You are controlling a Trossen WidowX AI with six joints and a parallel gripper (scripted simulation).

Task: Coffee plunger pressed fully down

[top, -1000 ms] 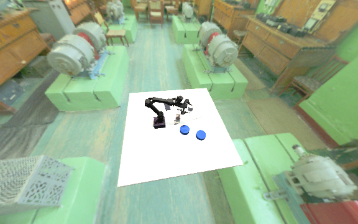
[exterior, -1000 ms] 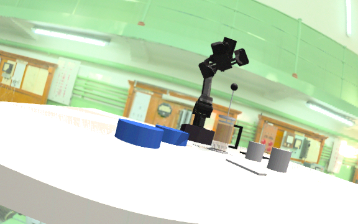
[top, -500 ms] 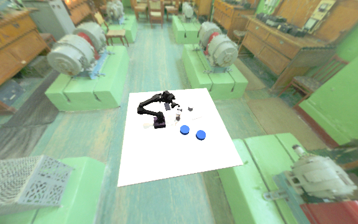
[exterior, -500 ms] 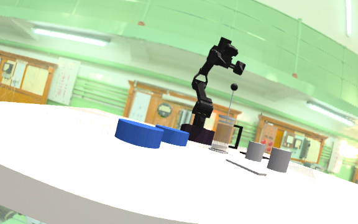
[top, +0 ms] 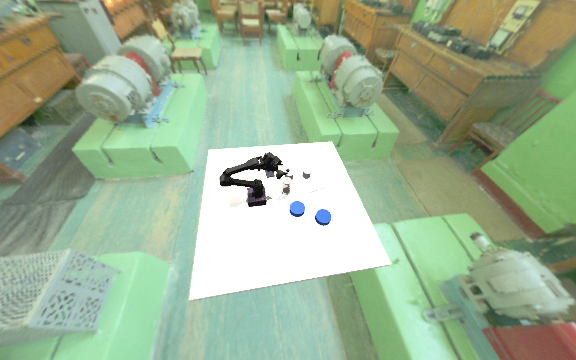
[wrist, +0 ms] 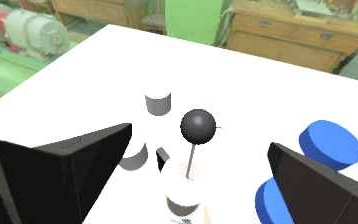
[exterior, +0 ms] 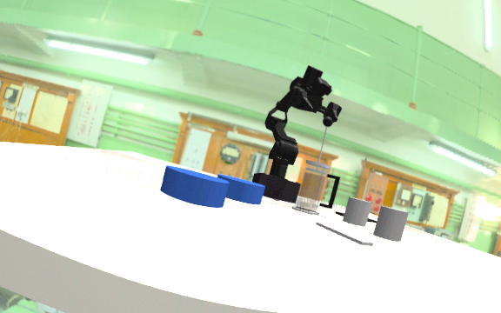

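The coffee press lies 4 cm ahead of my gripper tip, 1 cm to the left of it and 15 cm below it.
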